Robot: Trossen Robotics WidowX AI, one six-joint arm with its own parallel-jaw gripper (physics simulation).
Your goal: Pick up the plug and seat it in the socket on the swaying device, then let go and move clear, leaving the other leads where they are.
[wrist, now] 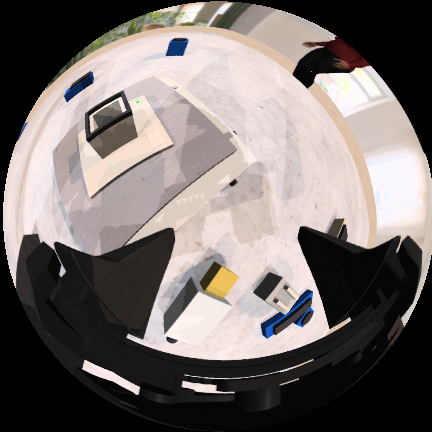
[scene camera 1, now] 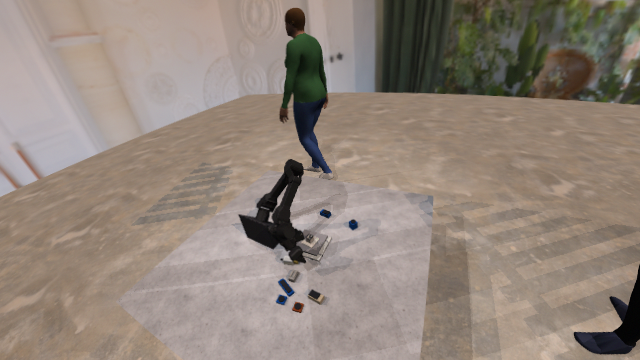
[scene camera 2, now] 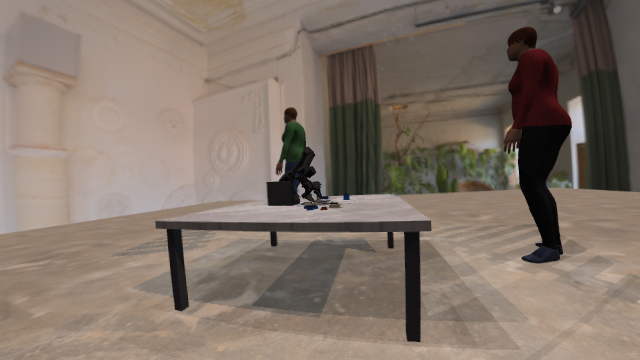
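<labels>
A plug (wrist: 199,306) and a grey plug (wrist: 273,289) rest on the table.
</labels>
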